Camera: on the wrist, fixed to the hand. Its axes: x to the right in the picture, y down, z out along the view.
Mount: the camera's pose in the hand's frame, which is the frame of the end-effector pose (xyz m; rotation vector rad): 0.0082 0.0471 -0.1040 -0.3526 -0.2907 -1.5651
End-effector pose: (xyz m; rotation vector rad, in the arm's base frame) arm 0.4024 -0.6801 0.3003 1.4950 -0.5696 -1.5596
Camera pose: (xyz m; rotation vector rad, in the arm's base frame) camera 0.5156 -0.6860 0.3163 -1.2678 -0.9161 2.5548
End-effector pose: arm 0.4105 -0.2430 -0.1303 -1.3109 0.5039 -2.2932
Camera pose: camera 0.3256 -0.2773 -0.1990 1.4567 0.2564 1.5536
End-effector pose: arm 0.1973 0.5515 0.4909 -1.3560 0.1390 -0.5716
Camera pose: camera 0.1756 0.4609 0.4245 -1.6955 -1.2158 -1.6591
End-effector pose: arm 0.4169 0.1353 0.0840 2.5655 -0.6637 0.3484
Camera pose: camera 0.3869 0.1470 0.1938 2.0302 1.1237 -0.6036
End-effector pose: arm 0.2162 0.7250 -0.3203 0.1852 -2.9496 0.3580
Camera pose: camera 0.2168 0.7952 -0.2299 2.2779 -2.0555 -0.4299
